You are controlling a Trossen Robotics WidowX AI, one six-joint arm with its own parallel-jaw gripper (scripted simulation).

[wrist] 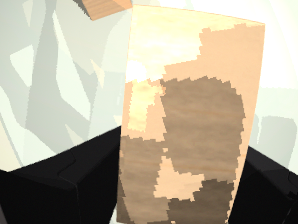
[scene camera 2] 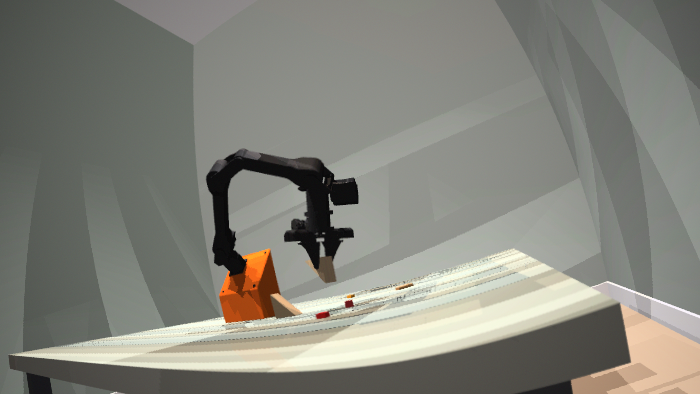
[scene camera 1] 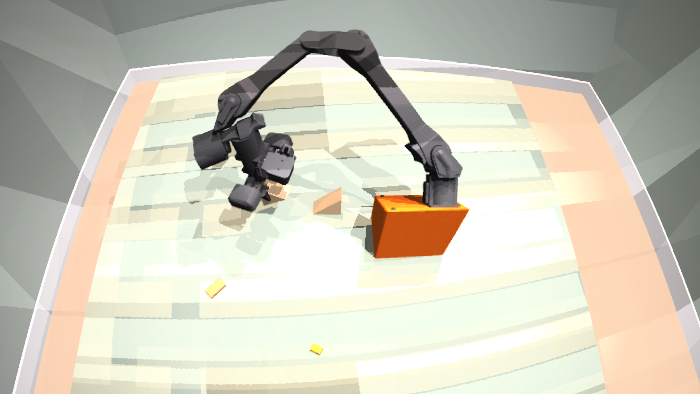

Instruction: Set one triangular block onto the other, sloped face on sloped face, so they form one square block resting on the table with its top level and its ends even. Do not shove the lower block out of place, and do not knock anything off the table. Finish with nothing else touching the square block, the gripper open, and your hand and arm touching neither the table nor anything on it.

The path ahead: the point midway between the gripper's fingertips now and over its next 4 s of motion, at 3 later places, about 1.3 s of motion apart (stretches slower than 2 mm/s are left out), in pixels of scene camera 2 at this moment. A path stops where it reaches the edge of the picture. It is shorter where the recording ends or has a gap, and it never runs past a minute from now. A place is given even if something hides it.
My gripper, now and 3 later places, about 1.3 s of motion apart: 322,268; 297,254; 290,292; 290,299
